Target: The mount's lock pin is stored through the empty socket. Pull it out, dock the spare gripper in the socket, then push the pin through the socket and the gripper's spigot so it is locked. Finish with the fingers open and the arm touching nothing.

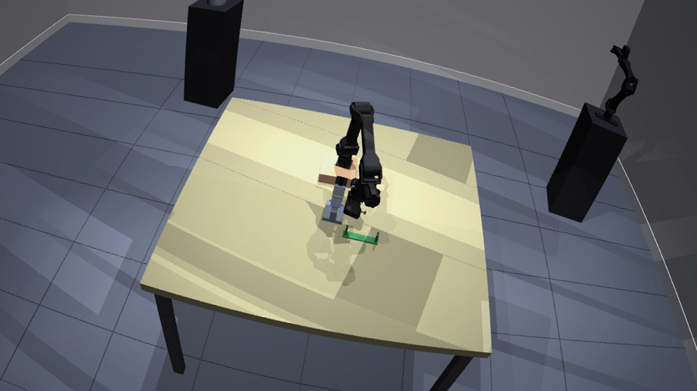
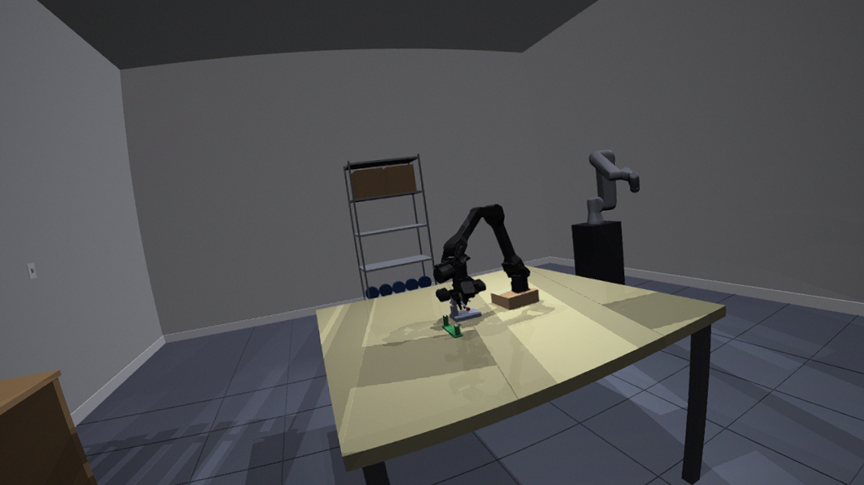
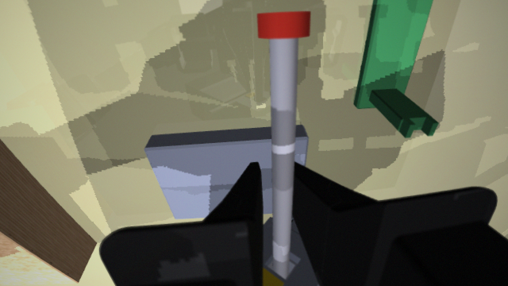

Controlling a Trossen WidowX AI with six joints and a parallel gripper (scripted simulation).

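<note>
The mount lies 5 cm to the right of my gripper tip. From my gripper tip the other things lie so: green rack: 8 cm to the left, 7 cm ahead, 3 cm below; spare gripper: 7 cm above, 5 cm to the right, 3 cm behind.
</note>
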